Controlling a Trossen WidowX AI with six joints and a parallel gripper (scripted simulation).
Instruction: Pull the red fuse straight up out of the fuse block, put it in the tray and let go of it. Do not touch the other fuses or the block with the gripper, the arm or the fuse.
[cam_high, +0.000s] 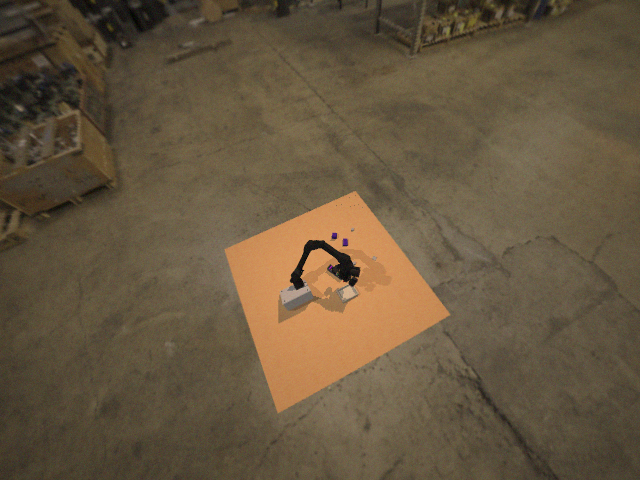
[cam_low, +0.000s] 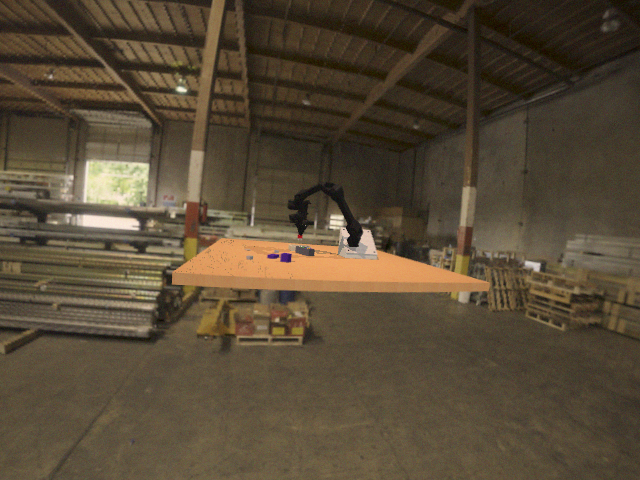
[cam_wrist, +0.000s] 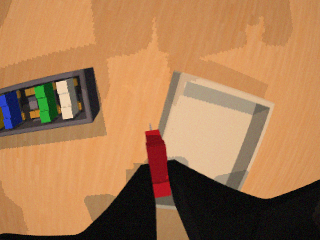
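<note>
Now: gripper tip 2 cm past the tray, 7 cm to the left of it and 10 cm above it. From my gripper tip the other things lie so: red fuse 1 cm below.
</note>
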